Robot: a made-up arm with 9 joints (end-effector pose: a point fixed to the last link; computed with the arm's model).
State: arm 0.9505 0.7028 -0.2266 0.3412 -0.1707 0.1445 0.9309 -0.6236 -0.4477
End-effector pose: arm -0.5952 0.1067 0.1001 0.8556 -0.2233 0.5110
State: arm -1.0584 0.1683 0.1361 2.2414 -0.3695 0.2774 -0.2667 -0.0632 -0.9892
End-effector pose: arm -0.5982 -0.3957 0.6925 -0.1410 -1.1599 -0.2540
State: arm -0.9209 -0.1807 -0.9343 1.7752 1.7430 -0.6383 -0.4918 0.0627 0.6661
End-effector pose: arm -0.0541 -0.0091 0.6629 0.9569 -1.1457 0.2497
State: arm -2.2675 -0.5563 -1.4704 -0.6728 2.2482 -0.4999 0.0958 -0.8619 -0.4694
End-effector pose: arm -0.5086 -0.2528 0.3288 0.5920 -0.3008 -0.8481
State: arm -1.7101 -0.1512 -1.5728 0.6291 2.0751 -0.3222 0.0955 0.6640 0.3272
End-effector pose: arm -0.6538 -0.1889 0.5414 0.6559 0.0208 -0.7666
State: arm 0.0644 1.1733 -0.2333 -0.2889 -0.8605 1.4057 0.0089 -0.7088 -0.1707
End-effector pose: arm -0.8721 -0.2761 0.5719 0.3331 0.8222 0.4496
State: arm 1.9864 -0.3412 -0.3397 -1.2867 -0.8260 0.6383 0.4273 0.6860 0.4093
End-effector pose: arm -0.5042 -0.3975 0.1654 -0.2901 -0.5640 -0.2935
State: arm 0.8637 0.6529 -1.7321 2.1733 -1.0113 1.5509 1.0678 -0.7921 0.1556
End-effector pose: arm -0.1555 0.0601 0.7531 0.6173 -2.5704 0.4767
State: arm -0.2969 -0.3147 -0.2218 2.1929 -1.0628 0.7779 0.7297 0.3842 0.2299
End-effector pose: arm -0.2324 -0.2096 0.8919 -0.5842 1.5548 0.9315
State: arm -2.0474 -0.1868 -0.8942 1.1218 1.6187 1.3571 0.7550 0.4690 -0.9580
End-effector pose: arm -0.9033 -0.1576 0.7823 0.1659 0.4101 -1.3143
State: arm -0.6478 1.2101 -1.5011 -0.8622 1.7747 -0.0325 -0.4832 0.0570 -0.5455
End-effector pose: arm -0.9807 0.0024 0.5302 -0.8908 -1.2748 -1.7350
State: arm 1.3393 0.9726 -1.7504 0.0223 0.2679 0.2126 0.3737 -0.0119 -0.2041
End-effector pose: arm -0.8262 0.0885 0.8795 -1.7325 0.2982 -0.2758
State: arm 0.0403 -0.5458 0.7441 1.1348 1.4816 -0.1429 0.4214 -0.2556 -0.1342
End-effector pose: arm -0.5162 0.0330 1.0776 -1.2577 -2.5114 0.6134
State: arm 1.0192 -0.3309 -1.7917 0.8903 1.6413 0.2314 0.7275 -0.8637 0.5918
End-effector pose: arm -0.0819 -0.1842 0.4661 -0.4152 0.2446 0.8241
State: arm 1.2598 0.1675 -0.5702 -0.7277 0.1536 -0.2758 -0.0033 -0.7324 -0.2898
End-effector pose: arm -0.2543 -0.1456 0.2731 0.1483 -2.0009 -0.2919
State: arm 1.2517 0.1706 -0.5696 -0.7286 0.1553 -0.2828 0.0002 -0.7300 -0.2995
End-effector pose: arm -0.2525 -0.1414 0.2732 0.1593 -2.0072 -0.2982
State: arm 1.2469 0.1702 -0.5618 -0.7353 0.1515 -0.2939 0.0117 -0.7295 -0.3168
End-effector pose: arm -0.2419 -0.1338 0.2761 0.1893 -2.0269 -0.2940
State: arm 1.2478 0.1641 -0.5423 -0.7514 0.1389 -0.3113 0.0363 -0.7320 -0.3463
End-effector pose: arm -0.2177 -0.1204 0.2844 0.2504 -2.0677 -0.2721
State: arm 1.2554 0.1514 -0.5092 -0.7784 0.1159 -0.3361 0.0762 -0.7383 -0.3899
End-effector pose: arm -0.1794 -0.0979 0.3009 0.3505 -2.1300 -0.2276
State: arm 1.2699 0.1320 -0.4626 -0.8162 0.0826 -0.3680 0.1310 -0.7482 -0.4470
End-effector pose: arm -0.1309 -0.0630 0.3282 0.4930 -2.2076 -0.1572
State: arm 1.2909 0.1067 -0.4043 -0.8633 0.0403 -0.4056 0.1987 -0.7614 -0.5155
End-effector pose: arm -0.0803 -0.0131 0.3680 0.6774 -2.2884 -0.0588
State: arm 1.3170 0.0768 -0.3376 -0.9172 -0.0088 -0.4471 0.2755 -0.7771 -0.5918
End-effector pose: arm -0.0383 0.0524 0.4185 0.8982 -2.3562 0.0669
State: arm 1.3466 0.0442 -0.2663 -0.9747 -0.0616 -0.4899 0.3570 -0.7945 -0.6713
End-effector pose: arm -0.0146 0.1302 0.4746 1.1441 -2.3947 0.2166
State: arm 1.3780 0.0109 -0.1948 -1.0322 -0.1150 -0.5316 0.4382 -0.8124 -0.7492
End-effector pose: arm -0.0145 0.2130 0.5284 1.3977 -2.3926 0.3821
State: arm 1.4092 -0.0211 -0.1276 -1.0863 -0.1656 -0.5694 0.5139 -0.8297 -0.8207
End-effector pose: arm -0.0363 0.2918 0.5725 1.6382 -2.3489 0.5502
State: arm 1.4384 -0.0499 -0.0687 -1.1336 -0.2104 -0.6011 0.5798 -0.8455 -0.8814
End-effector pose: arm -0.0721 0.3585 0.6031 1.8458 -2.2738 0.7071
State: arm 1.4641 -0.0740 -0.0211 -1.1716 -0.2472 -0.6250 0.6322 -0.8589 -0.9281
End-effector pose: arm -0.1112 0.4088 0.6202 2.0071 -2.1860 0.8393
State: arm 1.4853 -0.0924 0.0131 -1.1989 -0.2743 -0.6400 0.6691 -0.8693 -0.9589
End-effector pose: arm -0.1440 0.4419 0.6270 2.1159 -2.1068 0.9383
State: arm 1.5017 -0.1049 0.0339 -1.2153 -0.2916 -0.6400 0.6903 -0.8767 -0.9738
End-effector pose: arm -0.1630 0.4591 0.6259 -2.1623 2.0420 -0.9894
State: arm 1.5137 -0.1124 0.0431 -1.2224 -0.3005 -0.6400 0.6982 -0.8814 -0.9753
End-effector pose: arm -0.1719 0.4662 0.6236 -2.1732 2.0061 -1.0207
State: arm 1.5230 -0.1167 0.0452 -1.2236 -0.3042 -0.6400 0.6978 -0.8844 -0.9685
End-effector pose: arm -0.1742 0.4675 0.6209 -2.1727 1.9985 -1.0445
